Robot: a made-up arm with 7 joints. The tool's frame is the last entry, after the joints.
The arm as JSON. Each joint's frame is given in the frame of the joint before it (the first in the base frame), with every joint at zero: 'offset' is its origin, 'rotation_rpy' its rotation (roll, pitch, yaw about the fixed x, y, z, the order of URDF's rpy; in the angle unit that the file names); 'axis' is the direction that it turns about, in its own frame. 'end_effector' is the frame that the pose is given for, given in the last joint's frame.
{
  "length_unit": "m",
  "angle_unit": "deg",
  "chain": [
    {
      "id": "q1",
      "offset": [
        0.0,
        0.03,
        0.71
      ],
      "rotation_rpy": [
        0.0,
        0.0,
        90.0
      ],
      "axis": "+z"
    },
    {
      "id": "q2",
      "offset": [
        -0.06,
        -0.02,
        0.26
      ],
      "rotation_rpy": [
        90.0,
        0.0,
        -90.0
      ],
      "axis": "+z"
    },
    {
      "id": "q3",
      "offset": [
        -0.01,
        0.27,
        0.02
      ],
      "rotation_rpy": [
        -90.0,
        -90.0,
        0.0
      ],
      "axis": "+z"
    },
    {
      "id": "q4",
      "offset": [
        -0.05,
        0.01,
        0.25
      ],
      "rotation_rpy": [
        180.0,
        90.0,
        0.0
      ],
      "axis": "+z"
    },
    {
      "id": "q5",
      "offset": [
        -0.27,
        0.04,
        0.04
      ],
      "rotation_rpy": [
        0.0,
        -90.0,
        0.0
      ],
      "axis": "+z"
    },
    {
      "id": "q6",
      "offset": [
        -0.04,
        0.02,
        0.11
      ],
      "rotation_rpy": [
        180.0,
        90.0,
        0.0
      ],
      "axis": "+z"
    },
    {
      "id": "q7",
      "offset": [
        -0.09,
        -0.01,
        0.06
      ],
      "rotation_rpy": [
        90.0,
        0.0,
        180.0
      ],
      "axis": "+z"
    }
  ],
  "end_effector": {
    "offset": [
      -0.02,
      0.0,
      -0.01
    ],
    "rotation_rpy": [
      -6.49,
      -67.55,
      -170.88
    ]
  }
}
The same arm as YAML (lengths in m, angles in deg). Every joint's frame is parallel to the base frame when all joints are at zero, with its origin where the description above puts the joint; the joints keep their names.
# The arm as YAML. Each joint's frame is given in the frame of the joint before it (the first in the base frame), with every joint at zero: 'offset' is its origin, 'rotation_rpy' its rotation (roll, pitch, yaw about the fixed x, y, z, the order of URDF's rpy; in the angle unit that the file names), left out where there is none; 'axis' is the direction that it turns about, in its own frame. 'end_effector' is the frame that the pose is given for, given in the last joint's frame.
length_unit: m
angle_unit: deg
chain:
  - id: q1
    offset: [0.0, 0.03, 0.71]
    axis: [0.0, 0.0, 1.0]
  - id: q2
    offset: [0.02, -0.06, 0.26]
    axis: [0.0, -1.0, 0.0]
  - id: q3
    offset: [-0.01, -0.02, 0.27]
    axis: [0.0, 0.0, 1.0]
  - id: q4
    offset: [0.01, 0.05, 0.25]
    axis: [0.0, 1.0, 0.0]
  - id: q5
    offset: [-0.04, 0.04, 0.27]
    axis: [0.0, 0.0, 1.0]
  - id: q6
    offset: [-0.02, -0.04, 0.11]
    axis: [0.0, -1.0, 0.0]
  - id: q7
    offset: [-0.01, -0.06, 0.09]
    axis: [1.0, 0.0, 0.0]
end_effector:
  offset: [-0.01, 0.0, -0.02]
  rotation_rpy: [3.36, 22.15, 3.75]

